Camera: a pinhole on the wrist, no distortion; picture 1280 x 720 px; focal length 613.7 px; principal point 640.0 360.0 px. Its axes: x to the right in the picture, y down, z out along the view. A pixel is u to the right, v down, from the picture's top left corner.
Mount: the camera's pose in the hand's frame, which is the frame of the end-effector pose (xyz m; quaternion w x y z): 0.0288 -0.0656 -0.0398 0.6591 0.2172 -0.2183 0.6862
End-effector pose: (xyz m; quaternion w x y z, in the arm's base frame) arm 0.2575 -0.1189 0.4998 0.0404 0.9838 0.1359 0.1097
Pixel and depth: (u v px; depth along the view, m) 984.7 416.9 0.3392
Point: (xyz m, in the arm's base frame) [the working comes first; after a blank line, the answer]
In the camera's frame: 0.1905 0.0314 0.3392

0.3015 -0.0311 0.1496
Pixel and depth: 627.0 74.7 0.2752
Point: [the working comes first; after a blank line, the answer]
In the camera's frame: -0.0058 -0.1279 0.2752

0.3900 0.1340 0.3312
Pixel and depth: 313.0 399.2 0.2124
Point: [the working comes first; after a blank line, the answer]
In the camera's frame: -0.1132 0.0136 0.2124

0.2198 0.1546 0.4093
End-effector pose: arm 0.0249 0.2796 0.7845 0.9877 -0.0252 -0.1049 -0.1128
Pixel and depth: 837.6 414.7 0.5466
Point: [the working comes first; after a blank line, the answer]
In the camera's frame: 0.1760 0.0487 0.5466

-0.1527 0.0827 1.2803
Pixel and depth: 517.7 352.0 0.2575
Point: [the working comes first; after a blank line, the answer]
In the camera's frame: -0.0513 -0.0034 0.2575

-0.0270 0.0308 0.9347
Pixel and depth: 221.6 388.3 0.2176
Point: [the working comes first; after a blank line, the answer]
In the camera's frame: -0.1484 0.0100 0.2176

-0.0314 -0.0277 0.8467
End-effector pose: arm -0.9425 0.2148 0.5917 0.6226 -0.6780 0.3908 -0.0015
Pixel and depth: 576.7 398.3 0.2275
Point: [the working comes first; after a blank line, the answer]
In the camera's frame: -0.0235 0.0142 0.2275

-0.7510 0.2978 0.7383
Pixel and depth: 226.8 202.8 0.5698
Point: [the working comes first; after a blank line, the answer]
In the camera's frame: -0.3836 -0.1460 0.5698

-0.3378 0.2223 1.0484
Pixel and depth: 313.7 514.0 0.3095
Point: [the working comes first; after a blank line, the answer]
In the camera's frame: -0.1646 0.0777 0.3095

-0.7123 0.3007 0.9091
